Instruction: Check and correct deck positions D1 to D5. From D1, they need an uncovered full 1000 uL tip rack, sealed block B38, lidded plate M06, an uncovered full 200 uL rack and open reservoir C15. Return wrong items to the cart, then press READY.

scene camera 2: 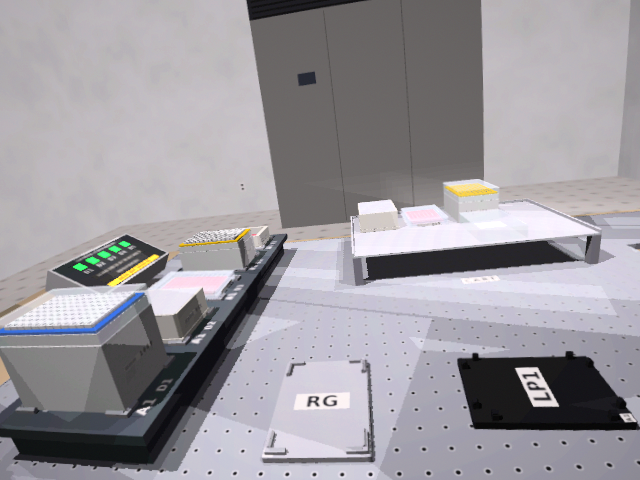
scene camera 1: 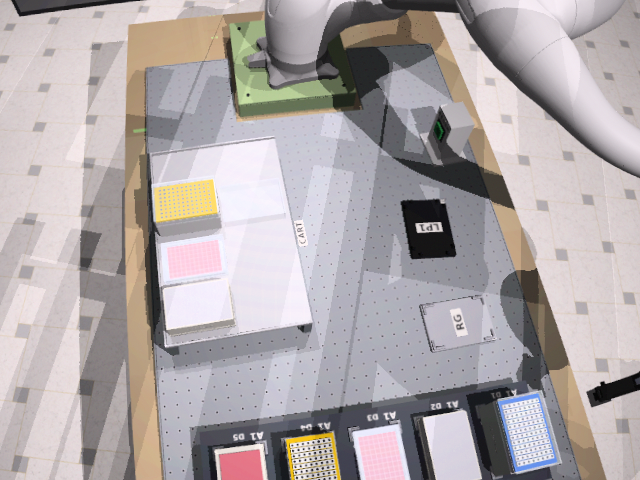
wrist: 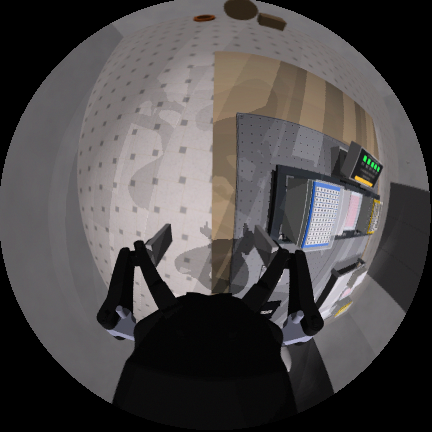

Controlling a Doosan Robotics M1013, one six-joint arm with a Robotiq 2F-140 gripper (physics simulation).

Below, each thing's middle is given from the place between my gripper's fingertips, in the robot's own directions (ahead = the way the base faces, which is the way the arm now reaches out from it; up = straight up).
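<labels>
Counted from my hand, the blue-rimmed tip box [scene camera 2: 80, 379] is 10 mm ahead, 210 mm to the right and 50 mm below. There's also the RG pad [scene camera 2: 322, 415], which is 240 mm behind my hand, 200 mm to the right of it and 140 mm below it. The black LP1 pad [scene camera 2: 516, 393] is 470 mm behind my hand, 180 mm to the right of it and 140 mm below it. Going by their middles, the black LP1 pad is the farthest from my hand of the things named here.
</labels>
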